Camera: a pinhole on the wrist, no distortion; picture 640 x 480 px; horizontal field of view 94.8 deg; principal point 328.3 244.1 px. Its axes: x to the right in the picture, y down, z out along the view. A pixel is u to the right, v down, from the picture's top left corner.
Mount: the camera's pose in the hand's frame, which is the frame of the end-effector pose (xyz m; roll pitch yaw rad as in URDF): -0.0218 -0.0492 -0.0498 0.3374 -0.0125 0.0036
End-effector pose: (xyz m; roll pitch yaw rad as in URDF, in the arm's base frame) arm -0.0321 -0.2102 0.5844 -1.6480 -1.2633 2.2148
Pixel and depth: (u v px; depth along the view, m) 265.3 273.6 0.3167
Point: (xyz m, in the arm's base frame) -0.1696 -0.4726 0.5271
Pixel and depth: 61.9 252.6 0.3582
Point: -0.1295 -0.5785 0.2922
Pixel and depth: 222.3 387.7 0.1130
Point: -0.0655 -0.2940 0.5320
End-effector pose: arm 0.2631 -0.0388 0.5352 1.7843 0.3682 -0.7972
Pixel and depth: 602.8 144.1 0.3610
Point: 0.2484 -0.2937 0.1143
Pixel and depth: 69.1 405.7 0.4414
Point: -0.3384 -0.0509 0.6271
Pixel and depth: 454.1 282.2 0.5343
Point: 0.0174 -0.4103 0.2223
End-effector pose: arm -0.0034 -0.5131 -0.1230 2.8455 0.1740 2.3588
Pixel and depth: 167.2 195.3 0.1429
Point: 0.0159 -0.6617 -0.2115
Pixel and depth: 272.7 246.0 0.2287
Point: 0.0183 -0.6333 -0.3032
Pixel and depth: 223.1 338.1 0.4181
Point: 0.2054 -0.6453 -0.4749
